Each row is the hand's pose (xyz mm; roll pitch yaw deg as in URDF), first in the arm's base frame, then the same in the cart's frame.
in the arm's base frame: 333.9 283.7 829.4 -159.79 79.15 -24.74
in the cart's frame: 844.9 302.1 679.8 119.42 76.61 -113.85
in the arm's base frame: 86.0 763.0 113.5 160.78 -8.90 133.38
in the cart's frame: 499.4 739.3 -22.5 176.58 -11.49 121.00
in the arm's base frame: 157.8 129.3 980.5 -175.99 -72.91 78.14
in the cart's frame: 691.4 198.6 888.1 -153.32 -59.77 47.63
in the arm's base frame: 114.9 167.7 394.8 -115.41 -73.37 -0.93
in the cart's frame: 509.5 181.7 328.7 -132.34 -59.02 5.13
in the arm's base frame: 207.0 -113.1 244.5 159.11 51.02 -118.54
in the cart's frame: 518.6 -125.4 204.0 149.68 36.77 -134.71
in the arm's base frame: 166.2 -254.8 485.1 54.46 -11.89 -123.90
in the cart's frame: 518.8 -231.2 465.6 47.51 -26.23 -131.18
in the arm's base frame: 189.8 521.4 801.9 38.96 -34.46 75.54
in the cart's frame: 735.2 557.5 651.6 50.51 -22.38 60.43
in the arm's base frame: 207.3 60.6 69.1 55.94 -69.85 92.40
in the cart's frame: 500.7 25.9 9.7 83.00 -58.93 58.23
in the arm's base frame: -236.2 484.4 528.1 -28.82 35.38 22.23
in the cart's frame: 253.7 568.3 491.0 -33.24 50.81 9.61
